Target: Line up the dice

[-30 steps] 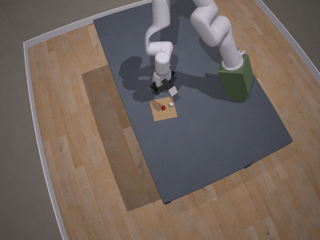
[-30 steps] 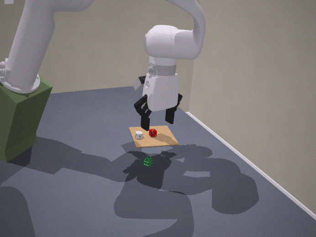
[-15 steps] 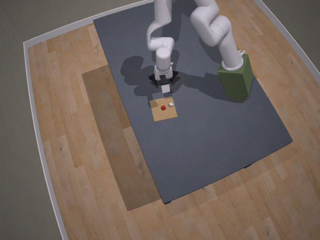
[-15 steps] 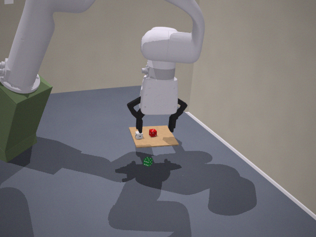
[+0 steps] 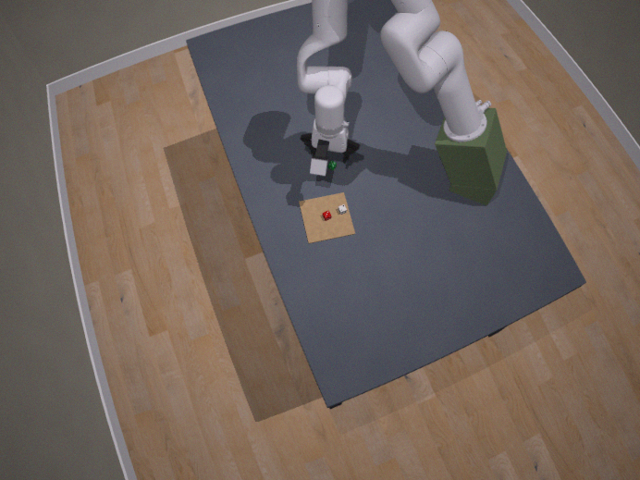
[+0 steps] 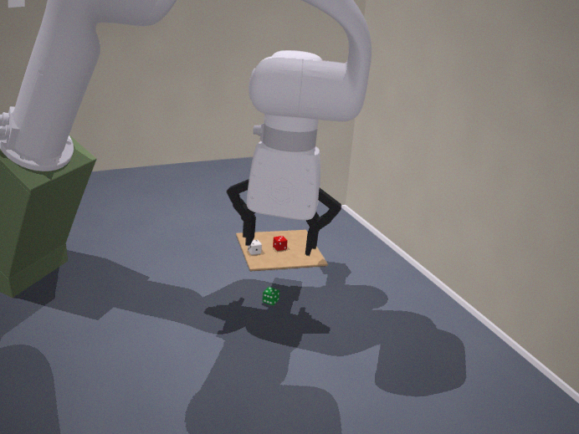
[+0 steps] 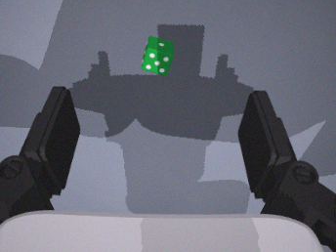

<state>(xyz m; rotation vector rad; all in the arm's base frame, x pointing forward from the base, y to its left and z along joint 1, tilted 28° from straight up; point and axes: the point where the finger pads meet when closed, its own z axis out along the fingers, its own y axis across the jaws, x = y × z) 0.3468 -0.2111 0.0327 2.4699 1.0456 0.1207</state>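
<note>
Now: the green die 9 cm below my hand, 2 cm behind it and 1 cm to the right of it. The rest, counted from my hand: mat (12 cm to the left, 10 cm below, 10 cm ahead); then red die (12 cm to the left, 10 cm ahead, 8 cm below); then white die (13 cm to the left, 8 cm below, 5 cm ahead).
</note>
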